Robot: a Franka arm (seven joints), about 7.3 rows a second.
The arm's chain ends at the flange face. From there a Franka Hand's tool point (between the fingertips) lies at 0.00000 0.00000 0.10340 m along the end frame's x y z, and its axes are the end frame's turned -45 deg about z.
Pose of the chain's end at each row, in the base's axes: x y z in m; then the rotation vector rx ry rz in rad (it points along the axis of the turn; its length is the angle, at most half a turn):
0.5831 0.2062 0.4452 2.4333 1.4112 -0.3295
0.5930 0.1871 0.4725 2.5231 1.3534 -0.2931
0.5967 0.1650 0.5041 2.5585 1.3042 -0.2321
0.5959 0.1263 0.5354 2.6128 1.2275 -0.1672
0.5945 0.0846 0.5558 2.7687 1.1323 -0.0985
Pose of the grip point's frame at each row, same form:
0.5786 0.1674 0.3494 1.7631 2.3071 -0.4887
0.5875 0.1538 0.3748 1.8649 2.2792 -0.4286
0.5942 0.1339 0.4055 1.9087 2.2357 -0.3673
0.5961 0.0982 0.4359 1.9798 2.1731 -0.2989
0.5940 0.0679 0.4538 2.1480 2.1288 -0.1782

